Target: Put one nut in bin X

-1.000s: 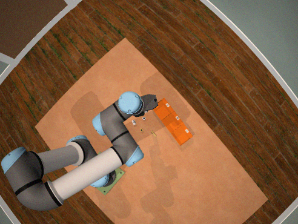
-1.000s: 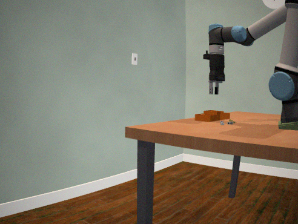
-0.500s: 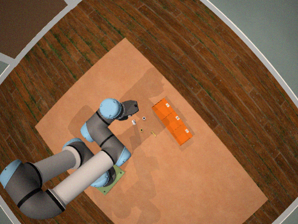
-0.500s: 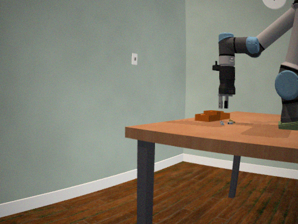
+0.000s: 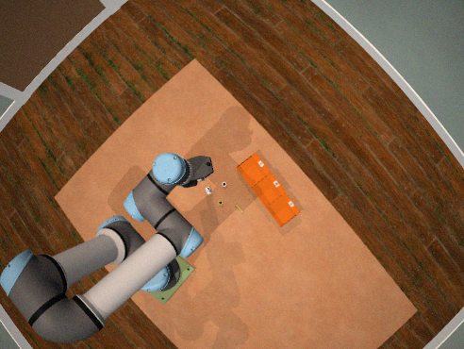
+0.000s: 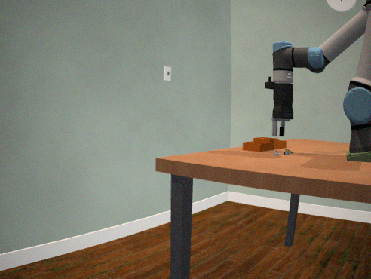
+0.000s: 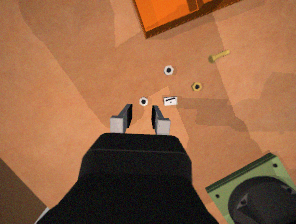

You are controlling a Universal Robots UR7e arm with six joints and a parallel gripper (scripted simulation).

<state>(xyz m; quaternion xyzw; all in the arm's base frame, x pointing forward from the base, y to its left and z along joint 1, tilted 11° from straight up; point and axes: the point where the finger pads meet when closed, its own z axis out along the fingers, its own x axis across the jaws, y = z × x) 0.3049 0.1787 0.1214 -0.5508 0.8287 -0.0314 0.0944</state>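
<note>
Right now the pale block is 10 mm behind my hand, 50 mm to the right of it and 80 mm below it. The rest, counted from my hand: brass bolt (40 mm ahead, 160 mm to the right, 80 mm below); then brass nut (110 mm to the right, 80 mm below).
</note>
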